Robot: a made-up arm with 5 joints. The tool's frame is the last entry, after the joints.
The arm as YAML. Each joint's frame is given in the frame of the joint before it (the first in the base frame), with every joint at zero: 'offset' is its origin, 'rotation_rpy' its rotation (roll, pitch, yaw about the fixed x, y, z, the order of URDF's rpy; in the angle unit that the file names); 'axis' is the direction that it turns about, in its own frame. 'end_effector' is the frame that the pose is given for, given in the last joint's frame.
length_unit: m
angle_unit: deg
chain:
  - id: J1
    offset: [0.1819, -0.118, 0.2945]
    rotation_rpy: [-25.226, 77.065, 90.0]
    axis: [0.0, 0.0, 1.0]
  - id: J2
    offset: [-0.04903, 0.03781, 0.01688]
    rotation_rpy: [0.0, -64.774, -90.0]
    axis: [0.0, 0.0, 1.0]
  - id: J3
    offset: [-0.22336, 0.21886, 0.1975]
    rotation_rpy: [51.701, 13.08, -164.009]
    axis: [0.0, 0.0, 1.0]
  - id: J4
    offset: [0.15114, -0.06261, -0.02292]
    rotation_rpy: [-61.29, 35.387, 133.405]
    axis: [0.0, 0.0, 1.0]
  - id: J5
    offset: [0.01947, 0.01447, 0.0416]
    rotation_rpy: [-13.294, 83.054, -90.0]
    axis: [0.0, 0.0, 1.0]
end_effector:
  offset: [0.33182, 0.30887, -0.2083]
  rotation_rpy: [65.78, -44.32, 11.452]
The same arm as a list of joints. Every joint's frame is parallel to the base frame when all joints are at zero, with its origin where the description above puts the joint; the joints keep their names.
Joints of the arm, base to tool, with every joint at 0 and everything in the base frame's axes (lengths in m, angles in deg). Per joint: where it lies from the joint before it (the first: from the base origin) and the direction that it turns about. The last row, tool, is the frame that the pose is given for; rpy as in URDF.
J1: offset 0.1819 -0.118 0.2945 axis -0.42619 0.881679 0.202495
J2: offset -0.0414 -0.0118 0.0476 axis -1 0 0
J3: offset -0.1975 -0.1687 -0.2633 axis -0.603692 -0.181897 -0.776189
J4: offset 0.0959 -0.1338 -0.0137 axis -0.117698 0.792286 -0.59869
J5: offset 0.0046 0.0473 -0.0078 axis -1 0 0
tool: offset 0.2083 -0.091 0.4441 rpy -167.45 -31.51 -145.03

